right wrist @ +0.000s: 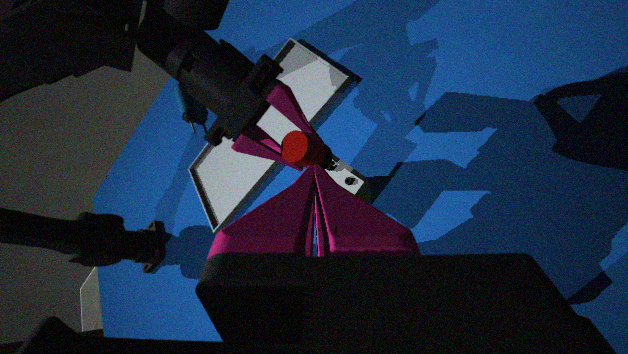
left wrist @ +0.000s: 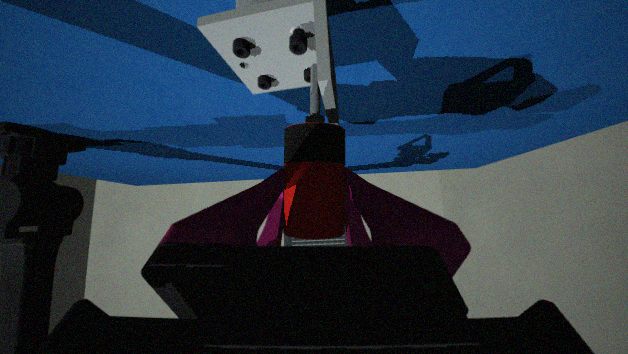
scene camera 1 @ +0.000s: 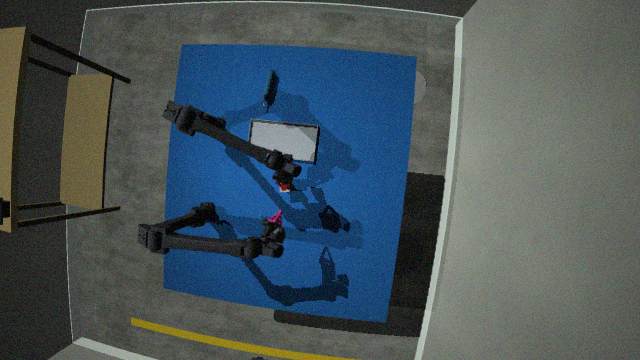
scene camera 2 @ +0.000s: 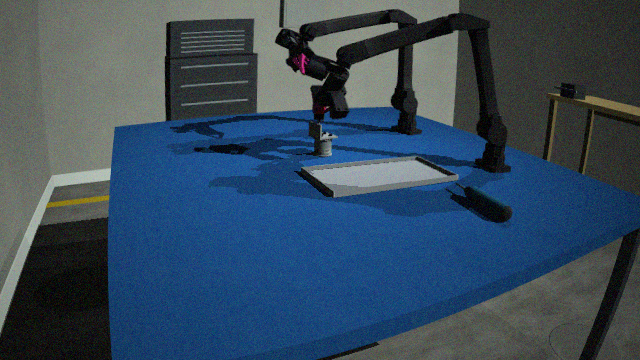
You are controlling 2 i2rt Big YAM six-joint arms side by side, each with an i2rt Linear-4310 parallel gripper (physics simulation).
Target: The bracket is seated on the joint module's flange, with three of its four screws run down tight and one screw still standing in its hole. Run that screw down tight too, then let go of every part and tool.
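Places are measured from the left arm's base along level axes (x ahead, y left, z up), in centimetres.
Where they show: left gripper, fingertip midpoint: (right wrist: 312,157) (left wrist: 314,177) (scene camera 1: 285,187) (scene camera 2: 318,111); right gripper, fingertip midpoint: (right wrist: 314,175) (scene camera 1: 281,210) (scene camera 2: 303,74); left arm's base, origin of the base link: (right wrist: 154,246) (scene camera 2: 492,167); right arm's base, origin of the base link: (left wrist: 37,136) (scene camera 1: 207,211) (scene camera 2: 406,131).
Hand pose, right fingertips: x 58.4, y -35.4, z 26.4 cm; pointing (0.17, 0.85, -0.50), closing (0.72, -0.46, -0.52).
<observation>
Things, the pixels of their top centre, and the offset from my right fingertips. "spot": a spot on its surface instead.
- joint module, middle of its top: (scene camera 2: 323,135) dy +9.7, dx -4.6, dz -20.1 cm
- upper right screw, middle of its top: (left wrist: 299,50) dy +11.9, dx -3.4, dz -18.7 cm
- red-handled screwdriver, middle of its top: (left wrist: 319,237) (right wrist: 291,140) dy +10.7, dx -2.7, dz -8.4 cm
- upright plate, surface spot: (left wrist: 325,55) spot: dy +13.9, dx -2.3, dz -16.7 cm
- lower right screw, middle of its top: (left wrist: 310,79) dy +8.4, dx -2.5, dz -19.2 cm
- shallow white tray, middle of its top: (right wrist: 252,131) (scene camera 2: 382,171) (scene camera 1: 281,139) dy +35.9, dx -14.3, dz -24.8 cm
- teal-handled tool, middle of its top: (scene camera 2: 482,190) (right wrist: 180,105) (scene camera 1: 266,88) dy +64.4, dx -29.9, dz -22.3 cm
The pale bracket (scene camera 2: 314,130) (left wrist: 280,55) (right wrist: 357,186) sits on the joint module (scene camera 2: 324,148). Four dark screw heads show in the left wrist view; the upper right screw (left wrist: 299,41) looks tallest. My left gripper (scene camera 1: 283,181) (scene camera 2: 320,111) (left wrist: 314,177) is shut on a red-handled screwdriver (left wrist: 314,200) (right wrist: 295,146) above the bracket. Its shaft (left wrist: 314,92) runs beside the upright plate (left wrist: 325,55) and overlaps the lower right screw (left wrist: 307,75); whether the tip touches it is unclear. My right gripper (scene camera 1: 281,213) (scene camera 2: 303,64) (right wrist: 314,175) is shut and empty, raised to one side.
A shallow white tray (scene camera 1: 272,136) (scene camera 2: 380,175) (right wrist: 225,190) lies near the module. A teal-handled tool (scene camera 1: 271,85) (scene camera 2: 487,204) (right wrist: 187,102) lies beyond the tray. The left arm reaches over the tray's edge in scene camera 1.
</observation>
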